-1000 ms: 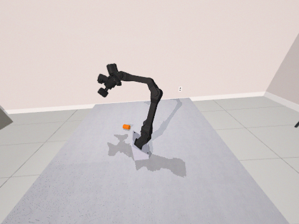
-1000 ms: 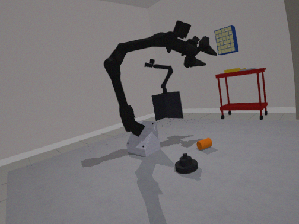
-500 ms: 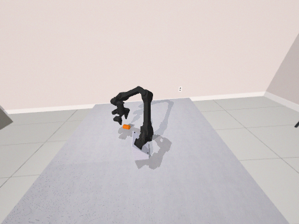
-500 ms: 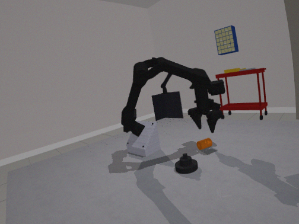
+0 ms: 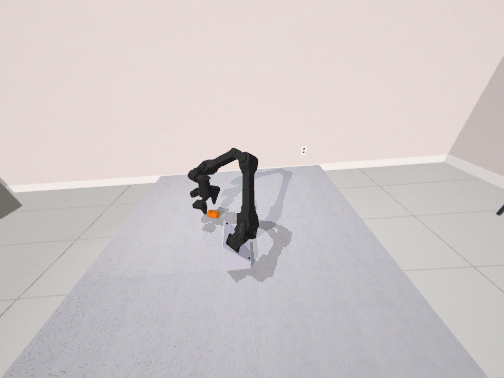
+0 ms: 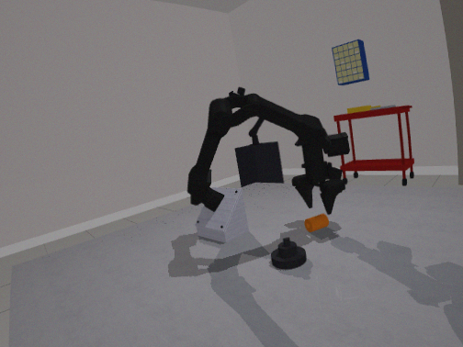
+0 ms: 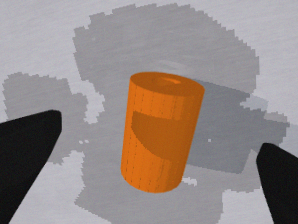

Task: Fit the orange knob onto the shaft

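Right now my gripper tip is 10 mm to the left of the orange knob and 30 mm above it. From my gripper tip the other things lie so: dark round pedestal 60 mm ahead, 210 mm to the right, 20 mm below.
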